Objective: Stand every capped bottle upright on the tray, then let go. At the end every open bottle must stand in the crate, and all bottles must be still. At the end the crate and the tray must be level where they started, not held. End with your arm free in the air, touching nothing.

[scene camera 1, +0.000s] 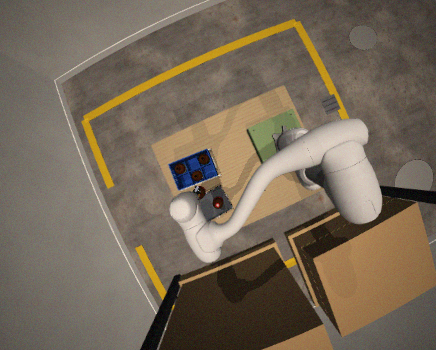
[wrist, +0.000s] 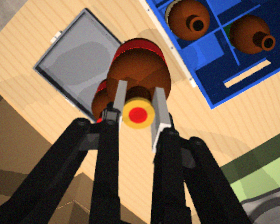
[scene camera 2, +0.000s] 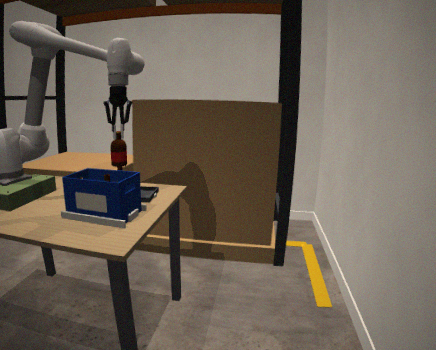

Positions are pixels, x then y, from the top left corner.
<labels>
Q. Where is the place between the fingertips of my gripper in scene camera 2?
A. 118, 138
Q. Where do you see a brown capped bottle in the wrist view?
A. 139, 61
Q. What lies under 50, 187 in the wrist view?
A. My gripper.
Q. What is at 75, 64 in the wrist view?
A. A grey tray.
</labels>
